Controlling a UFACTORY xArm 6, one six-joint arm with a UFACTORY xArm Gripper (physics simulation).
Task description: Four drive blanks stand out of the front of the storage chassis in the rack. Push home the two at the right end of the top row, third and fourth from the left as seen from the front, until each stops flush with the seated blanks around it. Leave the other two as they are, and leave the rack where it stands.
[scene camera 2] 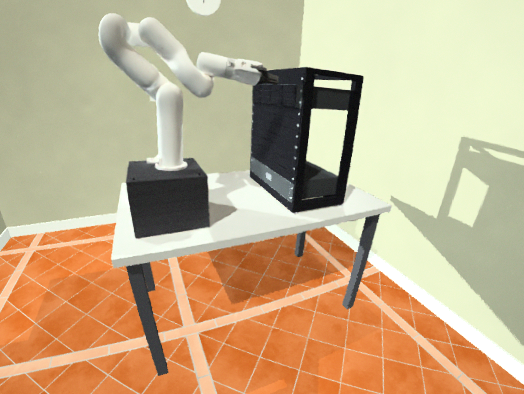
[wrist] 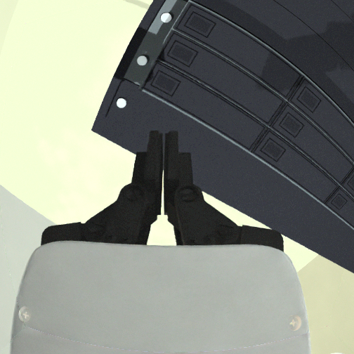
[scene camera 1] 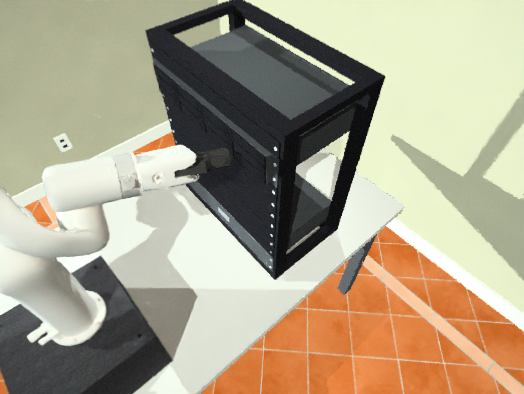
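Note:
The black rack (scene camera 1: pixel 215 77) (scene camera 2: pixel 302 160) (wrist: pixel 240 185) stands upright on the table. Its storage chassis (scene camera 2: pixel 286 95) is high in the front. The wrist view shows the front upside down. There the fourth top-row blank (wrist: pixel 210 107) lies beside the ear, and the third top-row blank (wrist: pixel 295 162) lies right of it. How far each blank stands out cannot be told; the other two proud blanks cannot be made out. My gripper (scene camera 1: pixel 227 157) (scene camera 2: pixel 276 79) (wrist: pixel 163 149) is shut and empty. In the wrist view its tips overlap the bare strip above the chassis, near the fourth blank.
The rack stands on the white table (scene camera 1: pixel 240 310) (scene camera 2: pixel 240 215). The arm's black base block (scene camera 1: pixel 90 345) (scene camera 2: pixel 167 200) stands at the other end. A grey panel (scene camera 1: pixel 223 214) (scene camera 2: pixel 272 177) lies low in the rack's front. Walls are behind the rack.

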